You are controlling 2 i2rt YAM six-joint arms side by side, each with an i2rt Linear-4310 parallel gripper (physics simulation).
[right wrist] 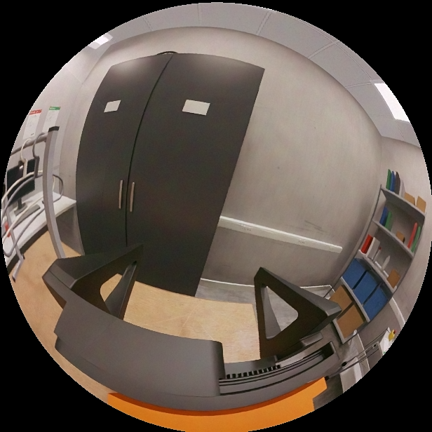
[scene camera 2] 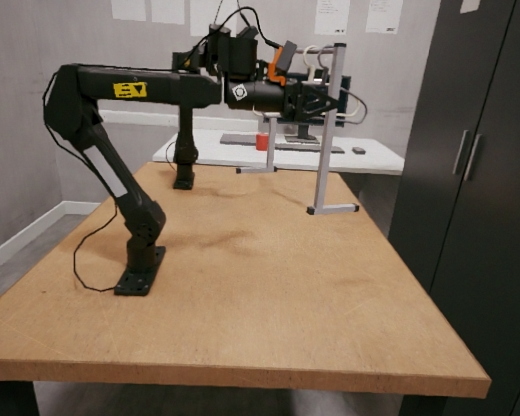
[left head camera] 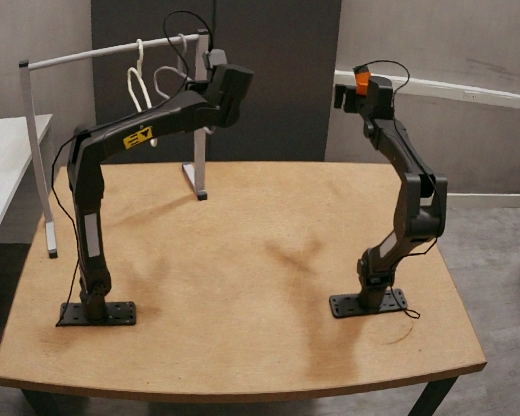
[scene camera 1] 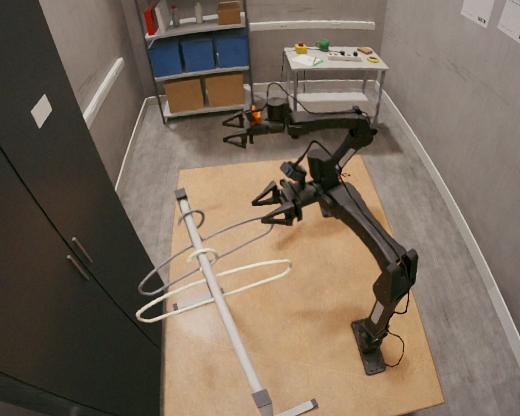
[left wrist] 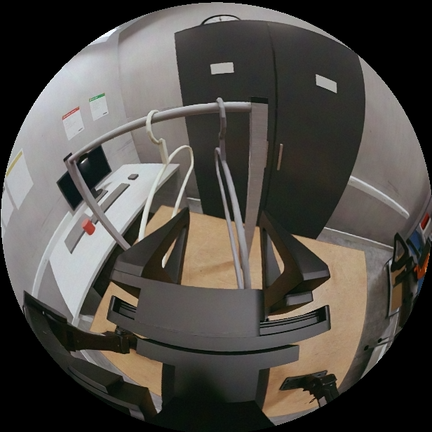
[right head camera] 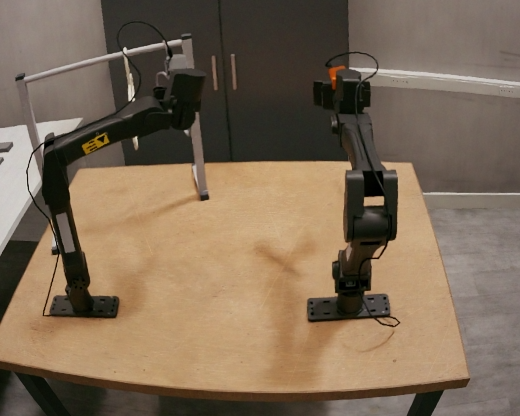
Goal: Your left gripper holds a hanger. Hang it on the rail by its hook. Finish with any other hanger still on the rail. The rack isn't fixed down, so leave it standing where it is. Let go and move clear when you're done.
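Frame: origin at the left arm's base, x left, y back, z up, level; millimetres.
Where they show: left gripper, fingertip midpoint: [scene camera 2: 278, 73] [left head camera: 198, 83] [scene camera 1: 256, 212]; right gripper, fingertip midpoint: [scene camera 2: 332, 101] [left head camera: 353, 87] [scene camera 1: 222, 131]; left arm's base, link origin: [scene camera 2: 184, 181] [left head camera: 97, 315] [scene camera 1: 368, 346] [right head camera: 84, 307]; right arm's base, link origin: [scene camera 2: 142, 270] [left head camera: 369, 304] [right head camera: 349, 308].
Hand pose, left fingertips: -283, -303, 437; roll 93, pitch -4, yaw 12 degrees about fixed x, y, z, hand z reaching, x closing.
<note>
Things, the pixels of their top centre, and the offset from my left fingertips, as dx, dy, dz. "pt": a spot on its surface instead. Level surfaces: height alone.
- grey hanger, surface spot: [scene camera 1: 203, 218] [left head camera: 183, 50] pt +33, -125, +48
- rail, surface spot: [scene camera 1: 232, 332] pt +329, -93, +79
- rack's end post, surface spot: [left head camera: 200, 145] pt -21, -158, -263
- white hanger, top centre: [scene camera 1: 199, 250] [left head camera: 139, 39] [right head camera: 124, 48] +148, -134, +87
- wooden table, surface height: dz -437
A grey hanger [left head camera: 183, 46] [scene camera 1: 203, 218] [left wrist: 222, 120] hangs by its hook on the rail [left head camera: 90, 55] [scene camera 1: 232, 332] [left wrist: 110, 132], near the rack's end post [left head camera: 200, 145] [scene camera 2: 325, 150]. A white hanger [left head camera: 140, 55] [right head camera: 131, 85] [scene camera 1: 289, 268] [left wrist: 163, 150] hangs beside it by its hook. My left gripper [scene camera 1: 258, 212] [left wrist: 224, 213] is open, back from the rail. The grey hanger's near end shows at its fingertips and runs down between the fingers in the left wrist view; whether they touch is unclear. My right gripper [scene camera 1: 224, 132] [right wrist: 201, 264] is open and away from the hangers.
The rack stands upright on the wooden table [left head camera: 240, 310] [scene camera 2: 280, 300], both feet down. A dark cabinet [scene camera 1: 65, 225] [right wrist: 165, 175] stands behind the rack. A white desk [scene camera 2: 380, 155] [left wrist: 75, 270] with a monitor [left wrist: 85, 175] and a red cup [scene camera 2: 262, 142] [left wrist: 88, 226] stands beyond it.
</note>
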